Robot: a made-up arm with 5 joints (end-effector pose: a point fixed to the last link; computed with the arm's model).
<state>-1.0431 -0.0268 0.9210 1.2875 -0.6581</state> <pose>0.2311 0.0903 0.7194 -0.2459 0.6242 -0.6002 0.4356</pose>
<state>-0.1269 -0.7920 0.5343 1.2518 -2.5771</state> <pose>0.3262 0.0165 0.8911 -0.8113 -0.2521 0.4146 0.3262</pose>
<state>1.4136 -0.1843 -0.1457 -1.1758 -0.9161</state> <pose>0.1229 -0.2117 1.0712 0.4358 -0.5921 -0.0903 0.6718</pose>
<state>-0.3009 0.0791 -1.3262 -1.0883 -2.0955</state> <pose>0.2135 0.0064 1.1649 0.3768 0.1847 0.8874 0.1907</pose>
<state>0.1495 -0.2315 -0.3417 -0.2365 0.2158</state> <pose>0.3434 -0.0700 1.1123 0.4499 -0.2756 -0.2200 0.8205</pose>
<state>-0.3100 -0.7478 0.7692 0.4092 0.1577</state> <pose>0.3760 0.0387 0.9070 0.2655 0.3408 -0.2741 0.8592</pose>
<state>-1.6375 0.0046 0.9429 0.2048 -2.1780</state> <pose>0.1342 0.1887 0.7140 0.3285 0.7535 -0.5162 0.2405</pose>
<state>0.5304 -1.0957 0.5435 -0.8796 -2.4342</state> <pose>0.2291 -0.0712 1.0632 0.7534 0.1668 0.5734 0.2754</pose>
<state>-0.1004 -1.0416 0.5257 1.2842 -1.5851</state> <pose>0.3062 -0.0121 0.9272 0.7727 0.4332 -0.4456 0.1292</pose>
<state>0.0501 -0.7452 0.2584 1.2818 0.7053</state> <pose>0.3571 -0.0402 0.9711 0.0130 0.3802 -0.3980 0.8348</pose>
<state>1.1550 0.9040 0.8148 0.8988 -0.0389</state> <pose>0.1123 -0.0600 0.6404 -0.2964 -0.7845 0.4891 0.2396</pose>
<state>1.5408 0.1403 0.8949 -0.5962 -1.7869</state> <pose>0.1114 -0.2308 0.7407 -0.8858 0.3562 0.2599 0.1445</pose>
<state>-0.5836 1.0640 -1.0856 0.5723 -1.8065</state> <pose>0.4720 0.1958 0.8164 0.7274 0.5979 -0.3054 0.1419</pose>
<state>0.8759 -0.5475 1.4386 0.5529 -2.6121</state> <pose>0.1986 -0.0945 0.7089 -0.6951 0.2091 0.3382 0.5989</pose>
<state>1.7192 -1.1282 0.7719 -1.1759 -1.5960</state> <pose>0.0824 -0.1189 1.0285 0.5313 -0.5135 0.0509 0.6719</pose>
